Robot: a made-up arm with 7 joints.
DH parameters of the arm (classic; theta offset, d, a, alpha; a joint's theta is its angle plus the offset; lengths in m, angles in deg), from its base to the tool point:
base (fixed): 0 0 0 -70
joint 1: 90 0 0 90
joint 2: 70 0 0 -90
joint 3: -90 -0.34 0.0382 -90
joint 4: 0 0 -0.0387 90
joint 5: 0 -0.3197 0 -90
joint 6: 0 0 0 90
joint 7: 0 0 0 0
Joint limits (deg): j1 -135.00..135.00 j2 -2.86..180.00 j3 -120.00..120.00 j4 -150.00..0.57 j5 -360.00..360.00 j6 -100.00..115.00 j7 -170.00..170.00
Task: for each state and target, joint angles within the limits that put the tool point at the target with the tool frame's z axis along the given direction. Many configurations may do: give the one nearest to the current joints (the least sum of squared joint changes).
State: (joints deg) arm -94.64 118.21 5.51 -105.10 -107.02 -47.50 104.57
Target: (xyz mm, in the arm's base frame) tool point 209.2 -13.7 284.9 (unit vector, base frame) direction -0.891 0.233 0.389
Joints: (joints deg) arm -92.29 85.31 -31.95 -129.04 -100.50 -81.54 104.57
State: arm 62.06 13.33 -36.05 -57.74 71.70 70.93 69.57
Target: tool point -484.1 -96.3 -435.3 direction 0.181 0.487 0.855
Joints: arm 67.12 -2.45 1.80 -28.81 101.78 34.23 69.57
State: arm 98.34 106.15 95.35 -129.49 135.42 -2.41 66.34
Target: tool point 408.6 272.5 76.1 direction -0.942 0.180 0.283
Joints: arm 94.14 118.97 91.26 -96.47 90.96 9.05 66.34
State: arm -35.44 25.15 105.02 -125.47 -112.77 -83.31 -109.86
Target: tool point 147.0 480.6 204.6 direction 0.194 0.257 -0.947
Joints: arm -87.46 54.12 84.39 -83.78 -79.14 -73.93 -109.86
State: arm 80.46 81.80 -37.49 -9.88 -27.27 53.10 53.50
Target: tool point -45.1 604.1 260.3 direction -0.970 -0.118 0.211
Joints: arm 127.45 104.69 -37.56 0.53 -28.79 92.18 53.50
